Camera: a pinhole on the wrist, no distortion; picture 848 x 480 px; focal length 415.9 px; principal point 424.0 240.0 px. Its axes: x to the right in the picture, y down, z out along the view. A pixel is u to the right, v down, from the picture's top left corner.
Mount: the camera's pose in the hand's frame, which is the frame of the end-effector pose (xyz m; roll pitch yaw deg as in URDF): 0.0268 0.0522 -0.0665 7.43 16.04 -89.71
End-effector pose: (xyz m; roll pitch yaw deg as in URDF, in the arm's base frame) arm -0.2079 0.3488 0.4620 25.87 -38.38 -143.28
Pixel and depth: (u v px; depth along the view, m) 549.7 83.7 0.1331
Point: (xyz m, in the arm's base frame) -0.1912 0.4088 0.4604
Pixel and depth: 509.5 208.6 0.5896
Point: -0.2345 0.8298 0.6498
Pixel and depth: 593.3 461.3 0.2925
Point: -0.3727 0.4994 0.6414
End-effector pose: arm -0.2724 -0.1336 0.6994 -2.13 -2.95 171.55
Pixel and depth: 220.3 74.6 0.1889
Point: -0.2087 -0.2404 0.8218
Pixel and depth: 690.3 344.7 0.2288
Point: -0.2989 0.0207 0.8259
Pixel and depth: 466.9 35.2 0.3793
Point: -0.0438 -0.0927 0.9523
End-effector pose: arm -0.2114 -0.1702 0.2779 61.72 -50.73 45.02
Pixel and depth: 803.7 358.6 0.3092
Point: 0.1318 -0.2331 0.2141
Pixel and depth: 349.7 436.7 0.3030
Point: -0.0741 -0.3394 0.4642
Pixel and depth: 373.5 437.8 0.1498
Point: -0.1652 -0.2186 0.3802
